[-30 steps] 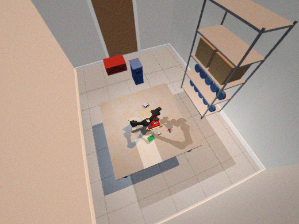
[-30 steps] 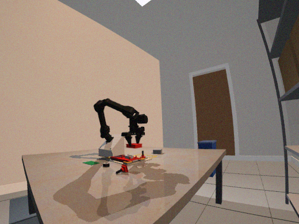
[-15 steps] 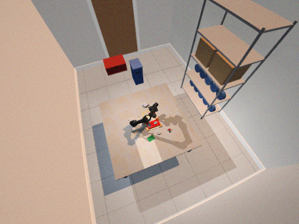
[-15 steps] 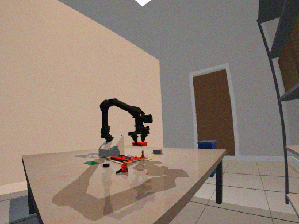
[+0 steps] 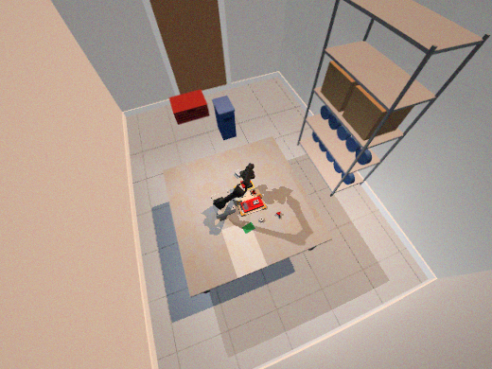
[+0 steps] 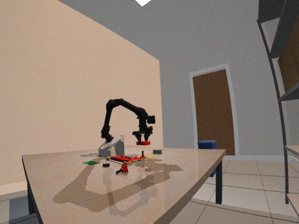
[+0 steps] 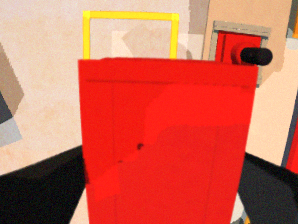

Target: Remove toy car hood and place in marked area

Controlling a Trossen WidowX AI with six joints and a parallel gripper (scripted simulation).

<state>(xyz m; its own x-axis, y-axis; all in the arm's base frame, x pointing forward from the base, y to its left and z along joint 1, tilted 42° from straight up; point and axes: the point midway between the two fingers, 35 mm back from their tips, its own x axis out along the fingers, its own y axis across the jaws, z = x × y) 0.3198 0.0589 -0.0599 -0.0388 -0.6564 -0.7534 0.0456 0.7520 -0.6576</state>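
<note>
Now: gripper tip 7 cm to the left of the black axle peg, 7 cm above it and 5 cm short of it. Also, from my gripper tip: red hood 1 cm above; then green patch 38 cm to the right, 15 cm behind, 11 cm below; then black wheel 36 cm to the right, 10 cm below, 1 cm behind.
</note>
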